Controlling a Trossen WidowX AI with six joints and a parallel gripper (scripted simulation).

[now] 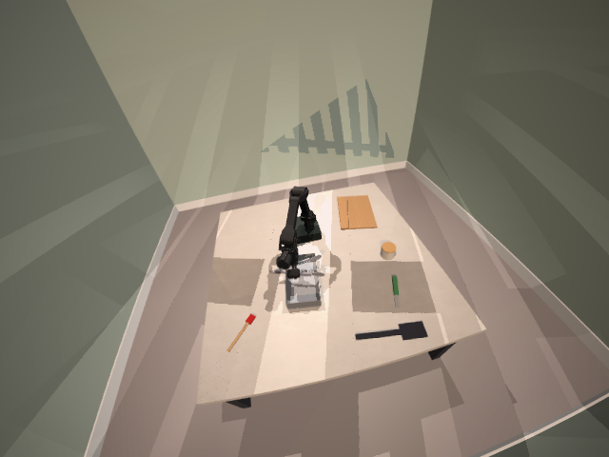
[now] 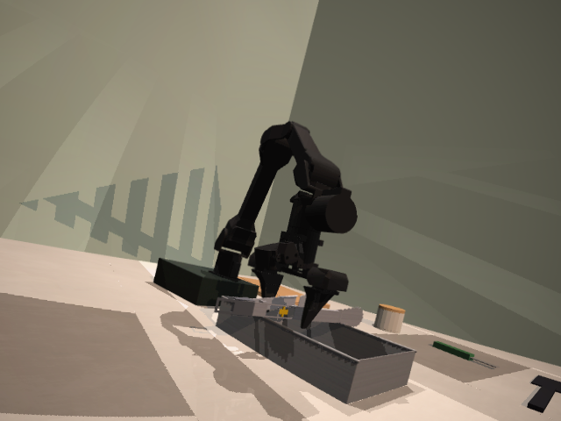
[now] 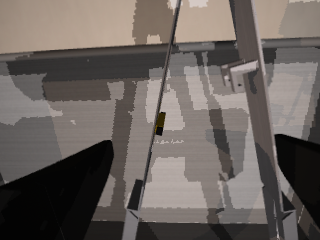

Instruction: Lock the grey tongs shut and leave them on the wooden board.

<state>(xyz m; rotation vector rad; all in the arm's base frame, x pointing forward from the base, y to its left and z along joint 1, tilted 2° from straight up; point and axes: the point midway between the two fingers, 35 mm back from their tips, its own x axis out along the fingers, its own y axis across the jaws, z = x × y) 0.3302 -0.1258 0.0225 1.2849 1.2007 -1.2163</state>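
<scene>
Right now the grey roasting tin is 4 cm ahead of my gripper tip, 3 cm to the left of it and 2 cm below it. The rest, counted from my gripper tip: black spatula: 41 cm to the left, 40 cm ahead, 5 cm below; then green-handled tool: 49 cm to the left, 21 cm ahead, 4 cm below; then cork-lidded jar: 54 cm to the left, 5 cm behind, 2 cm below.
</scene>
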